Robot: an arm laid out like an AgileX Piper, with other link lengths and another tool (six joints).
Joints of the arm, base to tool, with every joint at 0 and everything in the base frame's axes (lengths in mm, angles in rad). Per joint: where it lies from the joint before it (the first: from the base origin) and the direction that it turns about. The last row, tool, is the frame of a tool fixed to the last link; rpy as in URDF.
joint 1: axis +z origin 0 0 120.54
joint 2: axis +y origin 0 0 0
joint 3: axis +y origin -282.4 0 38.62
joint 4: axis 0.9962 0 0.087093 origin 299.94 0 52.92
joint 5: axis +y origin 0 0 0
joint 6: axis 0.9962 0 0.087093 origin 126.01 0 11.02
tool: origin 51.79 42 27.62 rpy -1.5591 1.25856 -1.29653
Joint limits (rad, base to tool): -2.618..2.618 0..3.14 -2.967..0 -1.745..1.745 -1.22..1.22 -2.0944..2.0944
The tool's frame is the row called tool.
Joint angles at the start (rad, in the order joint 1, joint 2, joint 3, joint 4, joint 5, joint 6): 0.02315, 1.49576, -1.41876, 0.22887, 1.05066, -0.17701
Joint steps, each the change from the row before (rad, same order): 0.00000, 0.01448, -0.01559, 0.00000, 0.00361, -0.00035; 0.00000, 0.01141, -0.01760, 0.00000, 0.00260, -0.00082; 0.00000, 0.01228, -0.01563, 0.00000, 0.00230, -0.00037; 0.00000, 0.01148, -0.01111, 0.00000, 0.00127, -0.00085
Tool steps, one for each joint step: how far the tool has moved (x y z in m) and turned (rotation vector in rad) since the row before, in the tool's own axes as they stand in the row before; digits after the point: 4 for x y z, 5 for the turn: -0.0027, -0.0019, 0.0016, -0.00127, 0.00226, 0.00005; -0.0037, -0.0013, -0.0003, 0.00096, -0.00268, -0.00288; -0.0031, -0.0016, 0.0007, 0.00011, -0.00071, -0.00127; -0.0020, -0.0017, 0.0017, -0.00072, 0.00162, -0.00035
